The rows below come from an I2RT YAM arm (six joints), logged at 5 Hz.
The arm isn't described. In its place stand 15 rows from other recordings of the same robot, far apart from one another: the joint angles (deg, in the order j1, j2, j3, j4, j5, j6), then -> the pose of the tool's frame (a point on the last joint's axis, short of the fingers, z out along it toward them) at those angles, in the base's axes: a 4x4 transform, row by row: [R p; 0 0 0 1], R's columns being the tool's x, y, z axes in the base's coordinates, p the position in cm.
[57.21 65.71 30.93 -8.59 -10.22 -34.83] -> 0.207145 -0.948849 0.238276 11.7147; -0.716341 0.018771 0.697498 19.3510; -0.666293 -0.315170 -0.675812 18.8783; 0 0 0 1
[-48.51 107.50 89.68 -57.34 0.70 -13.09] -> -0.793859 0.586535 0.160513 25.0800; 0.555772 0.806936 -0.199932 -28.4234; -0.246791 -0.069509 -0.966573 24.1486; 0 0 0 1
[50.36 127.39 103.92 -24.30 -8.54 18.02] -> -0.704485 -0.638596 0.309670 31.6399; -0.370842 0.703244 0.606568 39.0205; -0.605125 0.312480 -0.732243 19.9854; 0 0 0 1
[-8.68 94.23 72.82 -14.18 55.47 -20.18] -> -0.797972 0.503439 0.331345 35.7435; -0.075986 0.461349 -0.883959 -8.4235; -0.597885 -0.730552 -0.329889 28.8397; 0 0 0 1
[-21.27 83.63 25.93 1.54 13.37 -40.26] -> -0.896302 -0.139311 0.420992 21.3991; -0.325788 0.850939 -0.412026 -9.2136; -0.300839 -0.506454 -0.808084 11.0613; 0 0 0 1
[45.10 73.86 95.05 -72.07 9.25 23.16] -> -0.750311 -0.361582 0.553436 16.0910; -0.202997 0.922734 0.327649 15.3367; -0.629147 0.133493 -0.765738 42.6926; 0 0 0 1
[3.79 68.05 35.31 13.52 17.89 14.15] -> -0.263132 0.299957 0.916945 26.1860; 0.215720 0.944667 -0.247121 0.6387; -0.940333 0.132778 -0.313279 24.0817; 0 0 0 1
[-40.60 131.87 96.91 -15.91 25.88 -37.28] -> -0.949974 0.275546 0.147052 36.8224; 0.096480 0.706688 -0.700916 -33.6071; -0.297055 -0.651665 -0.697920 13.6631; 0 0 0 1
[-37.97 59.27 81.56 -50.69 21.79 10.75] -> -0.213797 0.884098 0.415525 13.6295; 0.386556 0.467207 -0.795168 -12.3133; -0.897143 -0.009380 -0.441641 43.7957; 0 0 0 1
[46.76 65.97 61.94 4.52 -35.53 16.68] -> -0.278815 -0.950931 0.134139 16.5833; 0.044480 0.126741 0.990938 20.6547; -0.959314 0.282255 0.006960 39.8135; 0 0 0 1
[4.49 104.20 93.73 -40.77 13.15 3.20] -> -0.772499 0.109052 0.625582 40.4008; -0.006136 0.983816 -0.179077 2.3601; -0.634986 -0.142176 -0.759328 29.9179; 0 0 0 1
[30.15 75.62 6.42 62.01 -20.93 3.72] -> -0.158321 -0.766939 0.621884 16.9956; -0.021879 0.632398 0.774335 11.3426; -0.987145 0.108987 -0.116902 14.8081; 0 0 0 1
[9.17 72.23 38.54 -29.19 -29.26 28.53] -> -0.943440 0.104273 0.314718 21.8812; 0.269777 0.793226 0.545905 5.2948; -0.192719 0.599932 -0.776492 18.5421; 0 0 0 1
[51.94 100.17 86.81 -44.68 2.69 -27.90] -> -0.101384 -0.926290 0.362916 23.3632; -0.887676 0.248931 0.387382 29.5682; -0.449169 -0.282878 -0.847483 28.2165; 0 0 0 1
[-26.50 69.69 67.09 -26.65 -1.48 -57.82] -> -0.593346 -0.143292 0.792091 24.3339; -0.649597 0.666350 -0.366062 -12.0297; -0.475356 -0.731741 -0.488458 35.6366; 0 0 0 1
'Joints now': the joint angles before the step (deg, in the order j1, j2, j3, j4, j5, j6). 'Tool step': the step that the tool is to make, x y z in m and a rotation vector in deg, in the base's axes. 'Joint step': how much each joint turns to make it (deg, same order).
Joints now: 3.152 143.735 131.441 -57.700 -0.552 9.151
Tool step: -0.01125 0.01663 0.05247 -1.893 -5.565 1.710
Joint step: 2.083 -5.971 0.221 -0.774 2.259 -0.544
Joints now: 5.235 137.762 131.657 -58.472 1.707 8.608
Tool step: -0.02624 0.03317 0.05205 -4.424 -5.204 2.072
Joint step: 4.548 -7.633 -2.244 -0.791 5.632 -0.170
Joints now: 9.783 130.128 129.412 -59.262 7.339 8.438
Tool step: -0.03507 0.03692 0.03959 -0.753 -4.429 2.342
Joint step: 5.470 -7.869 -4.575 0.594 3.092 1.775
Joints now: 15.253 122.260 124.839 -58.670 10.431 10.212
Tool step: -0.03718 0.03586 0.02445 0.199 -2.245 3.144
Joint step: 5.960 -6.186 -4.181 -0.218 2.028 2.059
